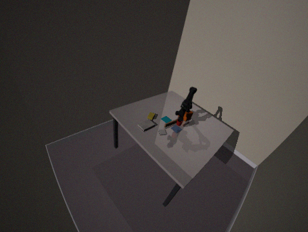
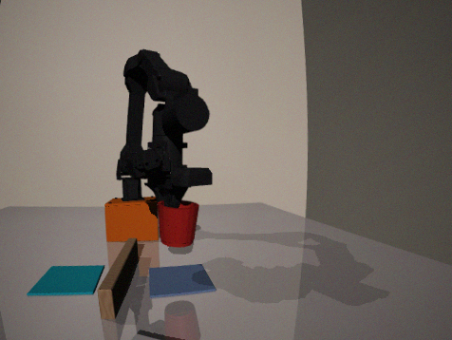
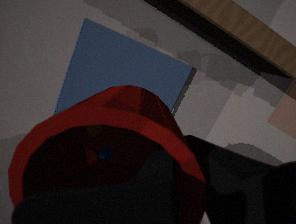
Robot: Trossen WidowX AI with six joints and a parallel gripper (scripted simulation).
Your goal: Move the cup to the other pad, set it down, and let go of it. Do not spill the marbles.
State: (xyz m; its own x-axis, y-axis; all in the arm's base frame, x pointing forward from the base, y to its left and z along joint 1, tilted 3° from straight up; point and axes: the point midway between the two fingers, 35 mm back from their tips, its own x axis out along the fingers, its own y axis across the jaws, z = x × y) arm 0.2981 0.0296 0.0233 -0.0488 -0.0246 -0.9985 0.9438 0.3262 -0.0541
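Right now the blue marble is 40 mm ahead of my gripper tip, 30 mm to the left of it and 20 mm below it. The rest, counted from my gripper tip: blue pad: 110 mm below, 40 mm ahead, 10 mm to the left; wooden bar: 90 mm to the right, 90 mm below, 10 mm ahead; red cup: 30 mm ahead, 10 mm to the left.
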